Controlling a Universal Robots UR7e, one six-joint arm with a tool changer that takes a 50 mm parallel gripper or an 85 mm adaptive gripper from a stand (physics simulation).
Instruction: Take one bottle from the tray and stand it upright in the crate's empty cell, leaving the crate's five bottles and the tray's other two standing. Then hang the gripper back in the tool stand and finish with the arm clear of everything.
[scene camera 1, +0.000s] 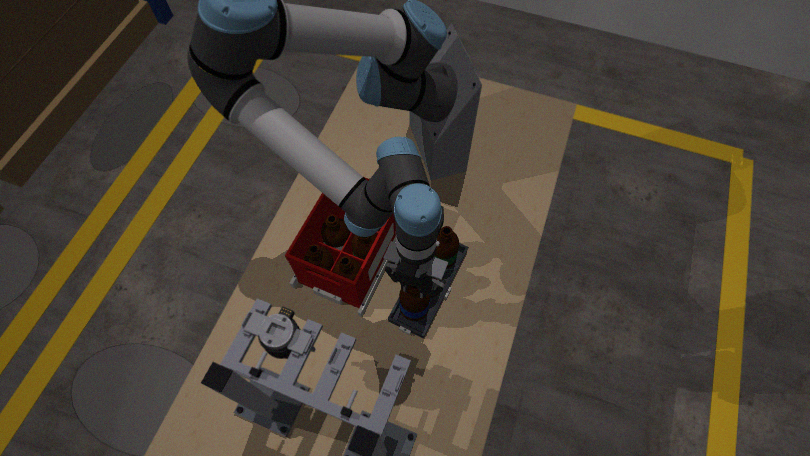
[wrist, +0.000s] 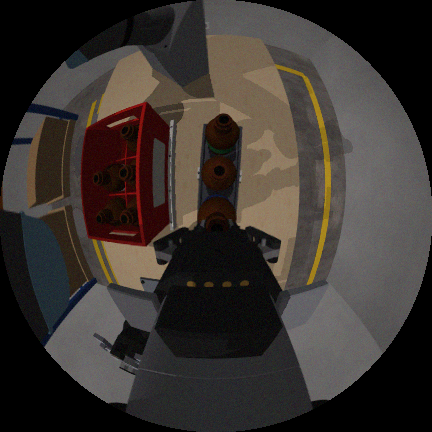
Note:
In view: a gripper (wrist: 131, 340), a gripper (scene camera 1: 436, 269) and a tool stand (scene camera 1: 273, 401).

